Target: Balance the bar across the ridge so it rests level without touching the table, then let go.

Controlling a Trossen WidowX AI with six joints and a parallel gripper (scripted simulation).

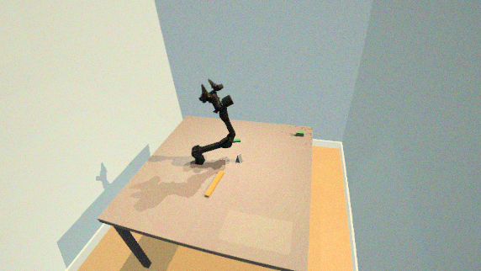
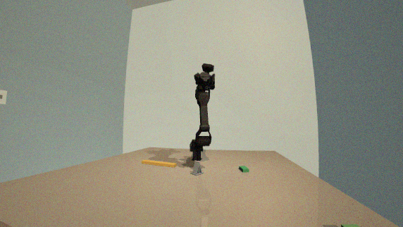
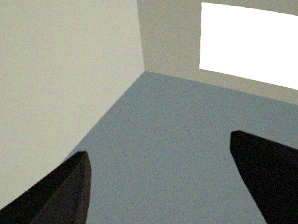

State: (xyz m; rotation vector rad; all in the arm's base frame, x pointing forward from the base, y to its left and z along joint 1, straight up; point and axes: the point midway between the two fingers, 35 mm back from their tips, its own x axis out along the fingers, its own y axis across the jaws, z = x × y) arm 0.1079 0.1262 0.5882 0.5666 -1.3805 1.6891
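The bar is 610 mm below my gripper tip, 330 mm to the right of it and 110 mm ahead of it. The rest, counted from my gripper tip: green block: 650 mm ahead, 600 mm below, 360 mm to the left.
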